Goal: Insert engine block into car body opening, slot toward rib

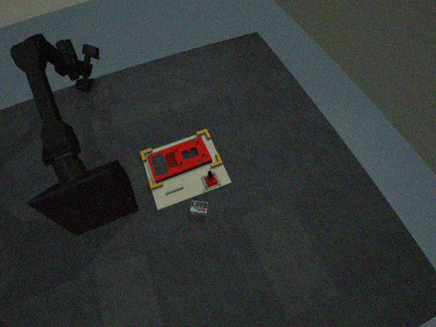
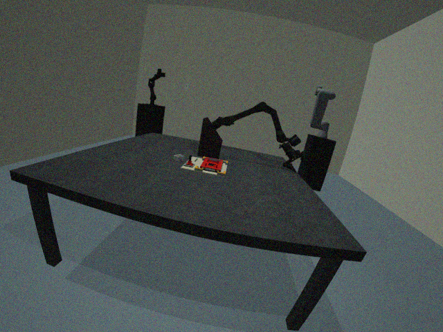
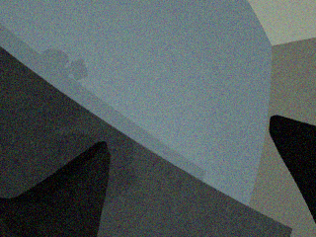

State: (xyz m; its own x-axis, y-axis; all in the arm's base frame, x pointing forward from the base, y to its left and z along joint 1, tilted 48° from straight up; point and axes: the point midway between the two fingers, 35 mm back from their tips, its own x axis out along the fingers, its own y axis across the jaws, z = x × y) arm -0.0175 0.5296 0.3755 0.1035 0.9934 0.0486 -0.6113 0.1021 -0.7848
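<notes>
Right now my gripper tip is 67 cm to the left of the black post and 35 cm short of it. Round my gripper tip: thin grey bar (58 cm to the right, 28 cm ahead, 3 cm below); engine block (75 cm to the right, 29 cm ahead, 3 cm below).
</notes>
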